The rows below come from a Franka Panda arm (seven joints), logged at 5 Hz.
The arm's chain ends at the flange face. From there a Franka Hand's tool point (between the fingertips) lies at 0.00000 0.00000 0.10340 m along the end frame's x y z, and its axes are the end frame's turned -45 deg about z.
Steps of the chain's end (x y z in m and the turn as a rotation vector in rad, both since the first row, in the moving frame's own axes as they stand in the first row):
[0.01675, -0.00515, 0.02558, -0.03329, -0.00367, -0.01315]
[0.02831, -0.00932, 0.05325, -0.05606, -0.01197, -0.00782]
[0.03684, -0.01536, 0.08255, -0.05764, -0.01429, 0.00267]
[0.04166, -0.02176, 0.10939, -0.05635, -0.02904, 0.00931]
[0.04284, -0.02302, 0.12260, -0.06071, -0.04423, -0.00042]
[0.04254, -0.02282, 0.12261, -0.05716, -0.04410, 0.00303]
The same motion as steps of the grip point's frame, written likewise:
[0.01280, 0.01039, 0.02552, -0.02094, -0.02613, -0.01315]
[0.02165, 0.01667, 0.05308, -0.03118, -0.04810, -0.00782]
[0.03165, 0.01835, 0.08237, -0.03065, -0.05086, 0.00267]
[0.03860, 0.01604, 0.10918, -0.01931, -0.06038, 0.00931]
[0.03890, 0.01522, 0.12231, -0.01165, -0.07420, -0.00042]
[0.03882, 0.01489, 0.12234, -0.00923, -0.07160, 0.00303]

